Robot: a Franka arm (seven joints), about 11 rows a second.
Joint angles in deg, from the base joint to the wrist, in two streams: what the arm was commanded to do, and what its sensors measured. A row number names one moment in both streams.
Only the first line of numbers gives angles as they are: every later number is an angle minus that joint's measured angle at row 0.
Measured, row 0:
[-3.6, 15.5, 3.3, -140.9, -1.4, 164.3, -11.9]
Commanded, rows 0 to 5:
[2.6, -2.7, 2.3, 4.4, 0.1, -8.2, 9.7]
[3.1, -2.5, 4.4, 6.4, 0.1, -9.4, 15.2]
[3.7, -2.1, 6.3, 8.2, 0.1, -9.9, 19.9]
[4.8, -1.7, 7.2, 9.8, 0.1, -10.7, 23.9]
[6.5, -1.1, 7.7, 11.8, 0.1, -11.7, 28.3]
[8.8, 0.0, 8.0, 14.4, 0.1, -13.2, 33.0]
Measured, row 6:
[5.6, -1.8, 7.1, 9.6, 0.1, -10.2, 24.2]
